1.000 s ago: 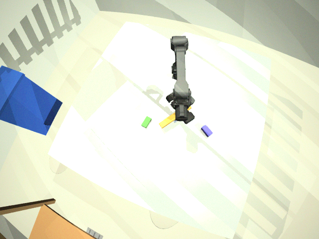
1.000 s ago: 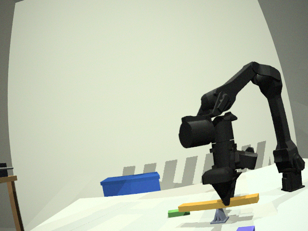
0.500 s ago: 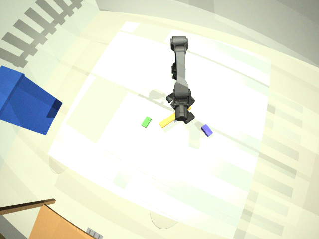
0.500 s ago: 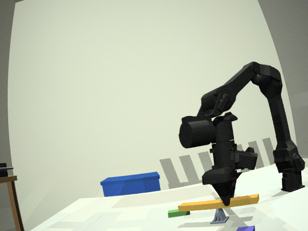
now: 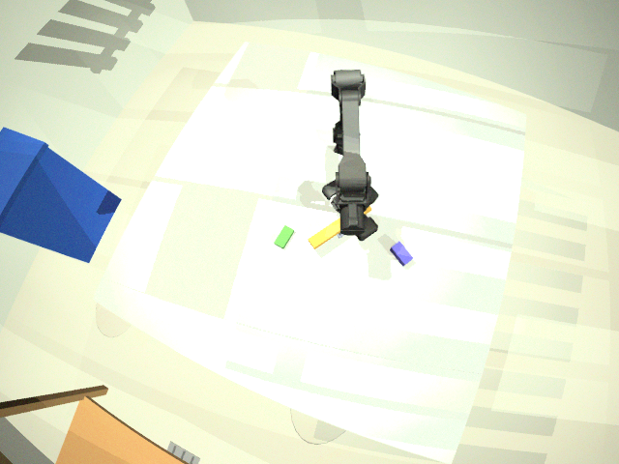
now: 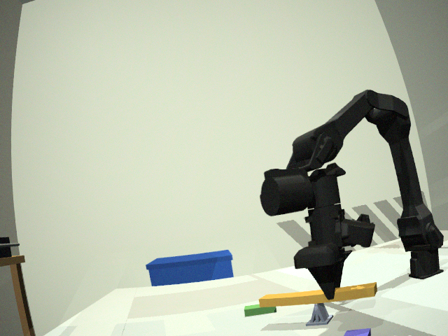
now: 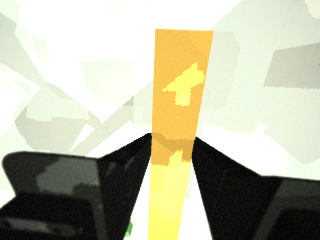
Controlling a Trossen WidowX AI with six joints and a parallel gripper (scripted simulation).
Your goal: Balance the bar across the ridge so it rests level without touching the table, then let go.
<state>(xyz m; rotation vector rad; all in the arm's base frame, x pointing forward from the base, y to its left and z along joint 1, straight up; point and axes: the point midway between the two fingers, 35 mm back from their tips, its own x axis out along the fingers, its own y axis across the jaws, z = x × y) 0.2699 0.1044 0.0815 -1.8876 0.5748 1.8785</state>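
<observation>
Right now my gripper tip is 20 mm short of the bar and 20 mm to the left of it. Also, from my gripper tip: purple block: 40 mm ahead, 190 mm to the left, 30 mm below; green block: 110 mm ahead, 170 mm to the right, 40 mm below.
</observation>
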